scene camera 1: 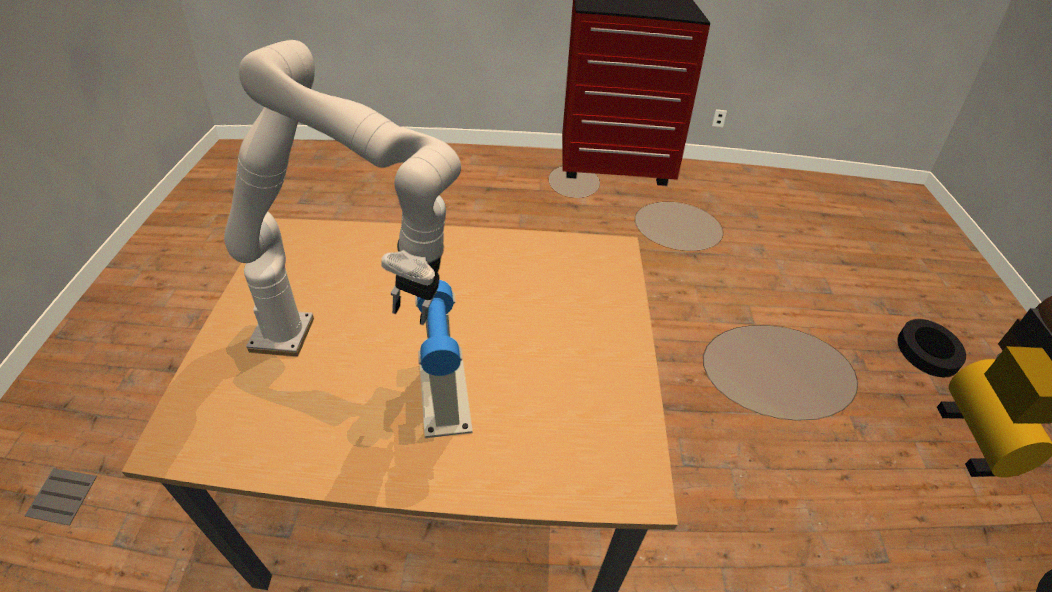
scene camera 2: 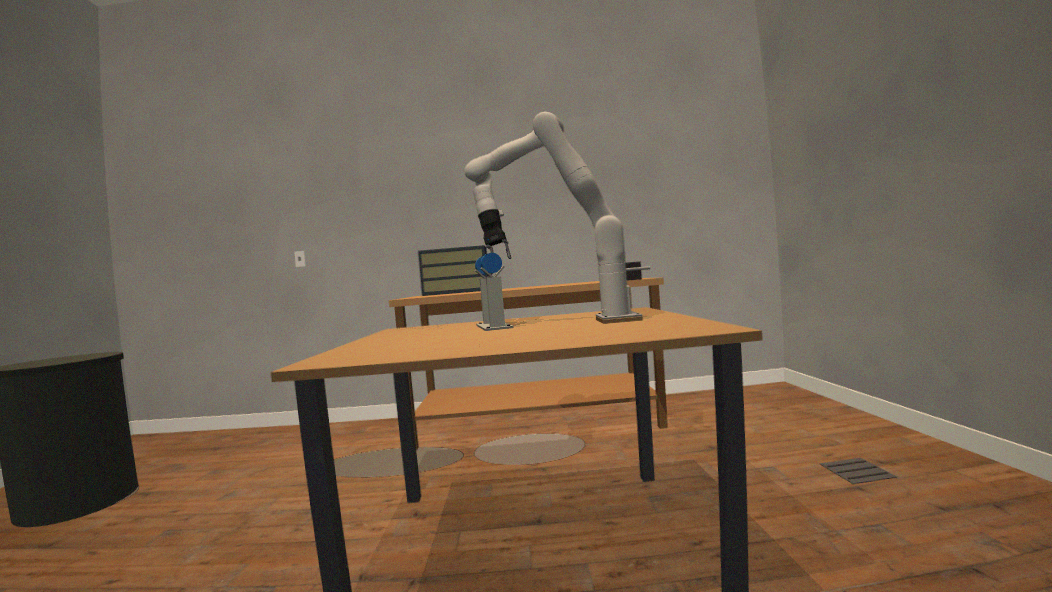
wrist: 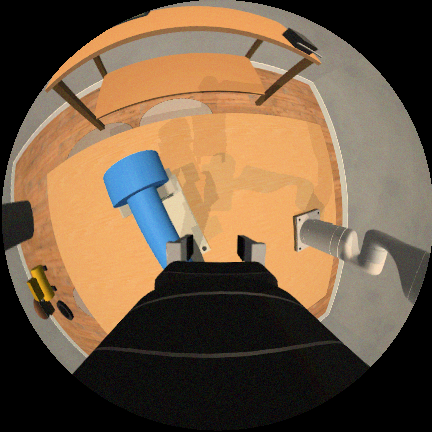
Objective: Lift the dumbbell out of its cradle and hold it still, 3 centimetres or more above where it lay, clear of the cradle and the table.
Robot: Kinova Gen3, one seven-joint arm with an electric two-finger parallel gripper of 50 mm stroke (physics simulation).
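Pixels of known places: gripper, fingertip midpoint: (scene camera 1: 409, 315) (scene camera 2: 502, 260) (wrist: 214, 243); arm's base, origin of the base link: (scene camera 1: 283, 328) (scene camera 2: 615, 314) (wrist: 307, 231).
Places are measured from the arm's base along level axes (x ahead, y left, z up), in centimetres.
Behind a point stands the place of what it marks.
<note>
A blue dumbbell (scene camera 1: 437, 325) {x 39.3, y -24.4, z 22.8 cm} (scene camera 2: 489, 264) {x 39.7, y -13.2, z 20.5 cm} (wrist: 150, 220) {x 39.2, y -25.5, z 22.8 cm} lies level in the top of its grey cradle (scene camera 1: 444, 397) {x 39.6, y -30.2, z 8.4 cm} (scene camera 2: 492, 301) {x 40.0, y -11.7, z 7.6 cm} (wrist: 182, 215) {x 36.8, y -21.6, z -1.4 cm}, a tall post on a light base plate. My gripper (scene camera 1: 409, 310) {x 34.0, y -20.2, z 21.8 cm} (scene camera 2: 498, 254) {x 34.0, y -20.2, z 21.8 cm} (wrist: 214, 243) {x 34.0, y -20.2, z 21.8 cm} is open with nothing between its fingers. It points down beside the dumbbell, on the side toward the arm's base. In the wrist view the handle runs under the left finger, and the gap between the fingers is right of the handle. The gripper body hides the dumbbell's other end there.
The cradle stands on the wooden table (scene camera 1: 559, 441) {x 62.5, y -35.7, z -2.2 cm} (scene camera 2: 411, 349) {x 66.5, y 17.7, z -2.2 cm} (wrist: 260, 135) {x 6.5, y -35.8, z -2.2 cm}. The arm's base (scene camera 1: 281, 335) {x 0.8, y -4.5, z 2.3 cm} (scene camera 2: 618, 317) {x 1.5, y 6.2, z -0.5 cm} (wrist: 306, 231) {x 3.8, y -2.5, z 3.5 cm} is bolted to the same table. A second bench (scene camera 2: 529, 290) (wrist: 200, 25) stands beyond it. A red drawer cabinet (scene camera 1: 632, 95) stands by the wall.
</note>
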